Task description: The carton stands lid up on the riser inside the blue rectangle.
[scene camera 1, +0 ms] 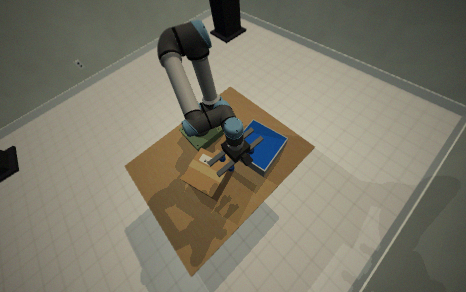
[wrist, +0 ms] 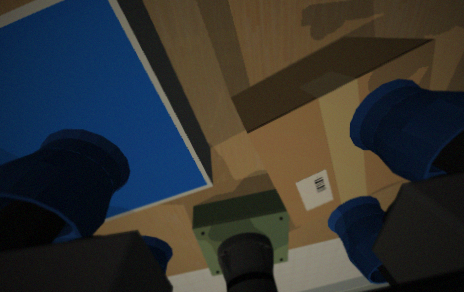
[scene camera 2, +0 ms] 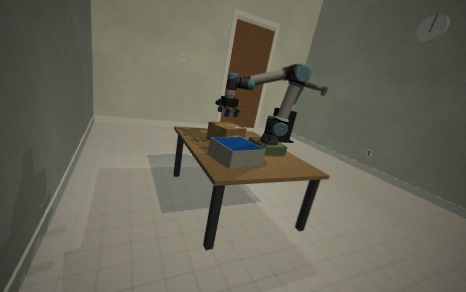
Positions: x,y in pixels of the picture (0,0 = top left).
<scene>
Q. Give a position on a brown cardboard carton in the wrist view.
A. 298,120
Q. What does my suction head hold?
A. Nothing.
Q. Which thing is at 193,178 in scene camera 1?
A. A brown cardboard carton.
</scene>
